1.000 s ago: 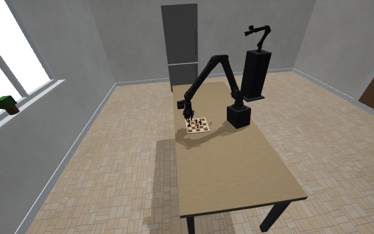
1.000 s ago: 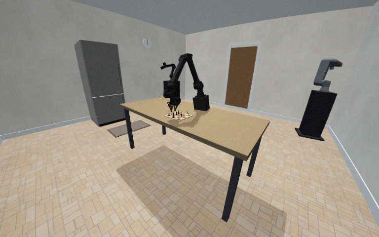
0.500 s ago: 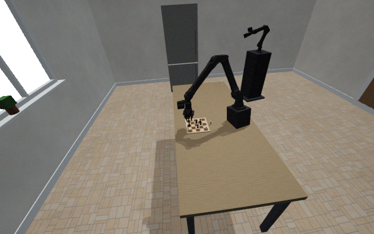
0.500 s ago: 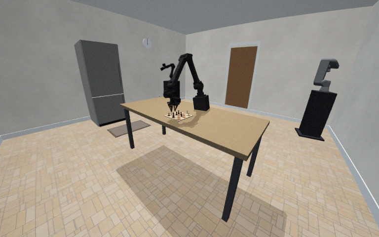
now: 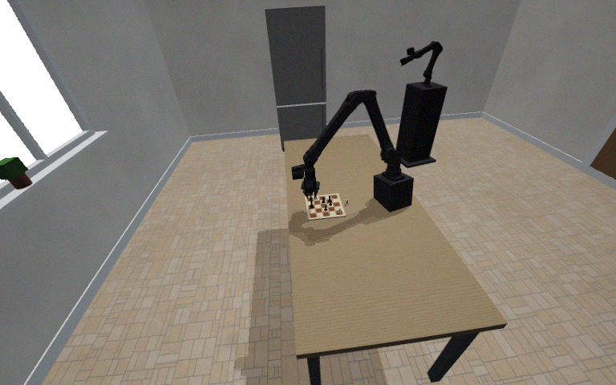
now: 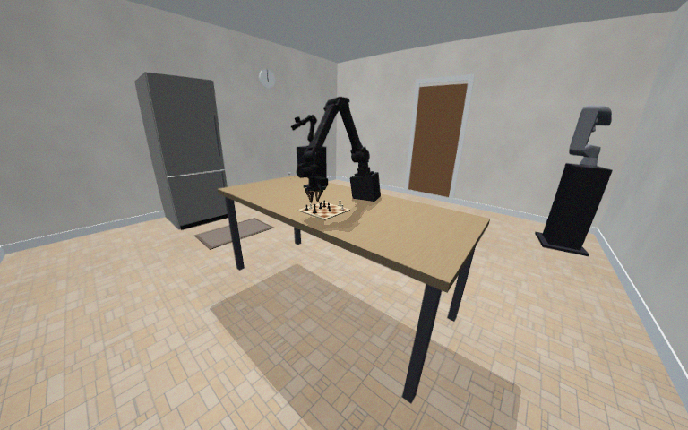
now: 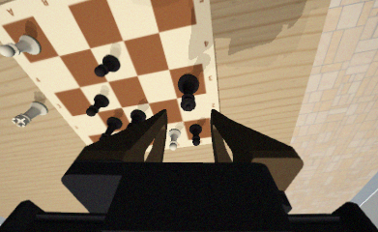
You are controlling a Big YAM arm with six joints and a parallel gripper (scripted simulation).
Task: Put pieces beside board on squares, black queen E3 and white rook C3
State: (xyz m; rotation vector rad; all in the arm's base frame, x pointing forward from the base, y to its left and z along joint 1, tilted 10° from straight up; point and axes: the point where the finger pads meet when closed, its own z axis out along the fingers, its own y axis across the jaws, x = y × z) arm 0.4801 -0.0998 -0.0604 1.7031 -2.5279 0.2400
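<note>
My hand is 4 cm above the black queen. From my hand the other things lie so: chessboard 7 cm behind, 2 cm to the left, 7 cm below.
</note>
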